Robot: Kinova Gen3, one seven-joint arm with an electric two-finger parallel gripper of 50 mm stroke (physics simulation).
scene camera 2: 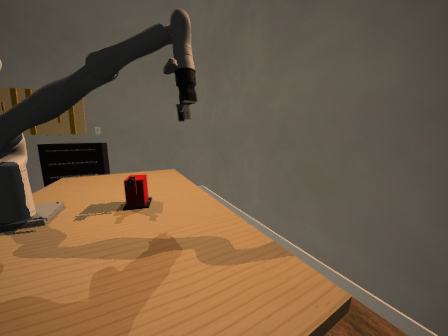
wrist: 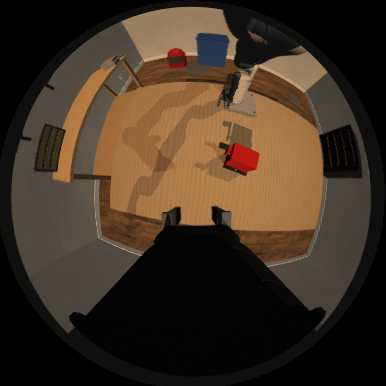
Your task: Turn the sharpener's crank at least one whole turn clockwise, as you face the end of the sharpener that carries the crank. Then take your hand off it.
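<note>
The red sharpener (scene camera 2: 142, 191) (wrist: 243, 158) stands upright on the wooden table (scene camera 2: 225, 280) (wrist: 280, 210), on a dark base. Its dark crank (scene camera 2: 131, 180) (wrist: 224, 146) is on the black end face; in the wrist view the knob sticks out at the sharpener's upper left. In the scene view the crank's knob is near the top of that end, and the exact angle of its arm is hard to tell. My gripper (scene camera 2: 184, 119) (wrist: 195, 212) is open and empty. It points down, high above the table and well apart from the sharpener and crank.
The arm's base plate (scene camera 2: 51, 211) (wrist: 244, 105) is on the table beyond the sharpener. A blue bin (wrist: 212, 50) and a red bin (wrist: 176, 58) stand on the floor behind. A dark slatted cabinet (scene camera 2: 75, 157) (wrist: 341, 152) stands past the table. Arm shadows cross the table.
</note>
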